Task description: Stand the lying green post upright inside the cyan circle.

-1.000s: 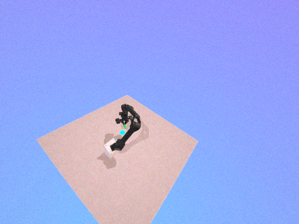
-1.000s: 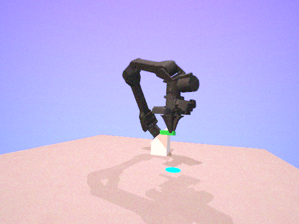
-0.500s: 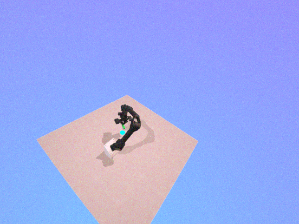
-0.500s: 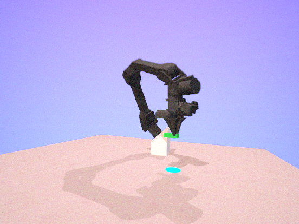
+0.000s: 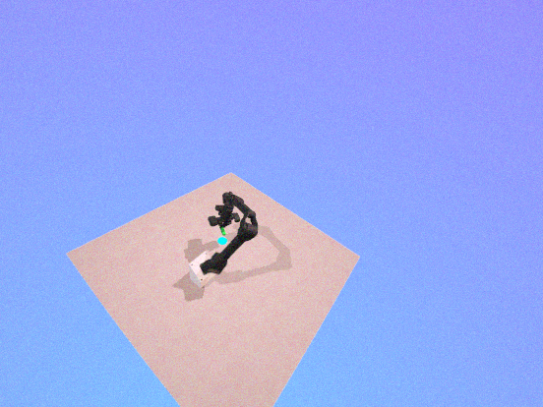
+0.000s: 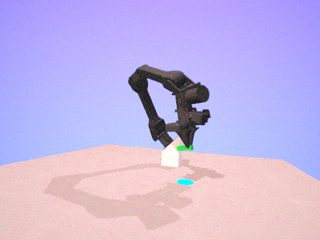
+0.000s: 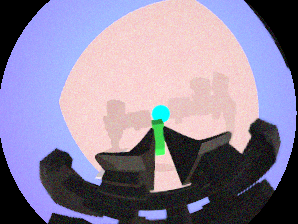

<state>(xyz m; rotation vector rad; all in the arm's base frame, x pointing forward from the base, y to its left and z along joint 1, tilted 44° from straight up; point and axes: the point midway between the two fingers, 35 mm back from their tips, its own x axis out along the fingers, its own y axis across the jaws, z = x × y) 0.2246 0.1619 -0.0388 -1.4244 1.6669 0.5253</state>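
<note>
The cyan circle is 1 cm ahead of my gripper tip, 1 cm to the right of it and 13 cm below it. The rest, counted from my gripper tip: green post 1 cm behind, 2 cm to the right.
</note>
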